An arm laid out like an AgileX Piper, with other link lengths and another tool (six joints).
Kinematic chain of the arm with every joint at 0, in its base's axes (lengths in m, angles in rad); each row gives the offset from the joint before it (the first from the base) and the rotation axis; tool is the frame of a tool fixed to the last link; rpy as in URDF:
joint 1: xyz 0 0 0.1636 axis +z
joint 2: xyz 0 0 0 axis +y
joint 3: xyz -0.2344 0 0.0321 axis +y
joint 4: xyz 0.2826 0 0.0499 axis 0.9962 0 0.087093
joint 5: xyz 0 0 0 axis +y
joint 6: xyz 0.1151 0 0.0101 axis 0.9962 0 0.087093
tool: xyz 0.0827 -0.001 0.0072 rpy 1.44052 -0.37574 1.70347
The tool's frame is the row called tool.
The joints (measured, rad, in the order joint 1, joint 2, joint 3, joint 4, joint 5, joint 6), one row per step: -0.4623, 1.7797, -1.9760, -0.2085, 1.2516, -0.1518; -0.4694, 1.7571, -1.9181, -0.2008, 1.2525, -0.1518; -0.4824, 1.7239, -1.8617, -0.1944, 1.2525, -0.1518; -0.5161, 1.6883, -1.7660, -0.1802, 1.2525, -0.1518; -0.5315, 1.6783, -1.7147, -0.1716, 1.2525, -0.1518; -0.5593, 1.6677, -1.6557, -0.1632, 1.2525, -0.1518; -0.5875, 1.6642, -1.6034, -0.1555, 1.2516, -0.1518; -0.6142, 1.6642, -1.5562, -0.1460, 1.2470, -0.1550; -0.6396, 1.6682, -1.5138, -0.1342, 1.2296, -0.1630; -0.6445, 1.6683, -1.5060, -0.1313, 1.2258, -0.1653; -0.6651, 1.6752, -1.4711, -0.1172, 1.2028, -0.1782; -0.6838, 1.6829, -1.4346, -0.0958, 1.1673, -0.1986; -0.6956, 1.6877, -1.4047, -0.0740, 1.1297, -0.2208; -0.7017, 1.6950, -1.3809, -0.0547, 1.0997, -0.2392
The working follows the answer.
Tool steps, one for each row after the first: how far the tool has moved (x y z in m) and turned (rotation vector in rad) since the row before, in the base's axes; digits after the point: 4 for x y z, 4 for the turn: -0.0076, 0.0018, -0.0120, 0.0229, 0.0290, -0.0053; -0.0107, 0.0003, -0.0066, 0.0162, 0.0178, -0.0115; -0.0186, -0.0036, -0.0206, 0.0410, 0.0461, -0.0309; -0.0088, -0.0007, -0.0149, 0.0280, 0.0315, -0.0142; -0.0132, -0.0037, -0.0172, 0.0323, 0.0370, -0.0270; -0.0126, -0.0039, -0.0174, 0.0324, 0.0361, -0.0277; -0.0112, -0.0032, -0.0165, 0.0314, 0.0308, -0.0230; -0.0083, -0.0036, -0.0155, 0.0255, 0.0188, -0.0159; -0.0015, -0.0006, -0.0026, 0.0045, 0.0022, -0.0024; -0.0053, -0.0026, -0.0137, 0.0212, 0.0096, -0.0067; -0.0027, -0.0019, -0.0140, 0.0199, -0.0019, 0.0017; 0.0001, -0.0007, -0.0104, 0.0122, -0.0114, 0.0089; 0.0010, 0.0008, -0.0096, 0.0128, -0.0078, 0.0096
Tool pose at each row, in the base's axes (x y z in m, rotation vector in rad; rounded; the steps above come from the unrounded poses): 0.3929, -0.2405, 0.3309, 2.2942, 1.1174, 0.3793; 0.3853, -0.2387, 0.3190, 2.3291, 1.1264, 0.3597; 0.3746, -0.2384, 0.3124, 2.3562, 1.1220, 0.3458; 0.3560, -0.2420, 0.2917, 2.4261, 1.1082, 0.3078; 0.3473, -0.2427, 0.2769, 2.4703, 1.1068, 0.2833; 0.3340, -0.2464, 0.2596, 2.5264, 1.0911, 0.2502; 0.3214, -0.2503, 0.2423, 2.5823, 1.0731, 0.2173; 0.3102, -0.2535, 0.2258, 2.6325, 1.0583, 0.1909; 0.3019, -0.2570, 0.2103, 2.6697, 1.0474, 0.1776; 0.3004, -0.2576, 0.2078, 2.6756, 1.0456, 0.1769; 0.2952, -0.2603, 0.1941, 2.7011, 1.0431, 0.1750; 0.2925, -0.2621, 0.1801, 2.7173, 1.0487, 0.1892; 0.2926, -0.2628, 0.1697, 2.7195, 1.0602, 0.2130; 0.2936, -0.2621, 0.1601, 2.7231, 1.0735, 0.2325

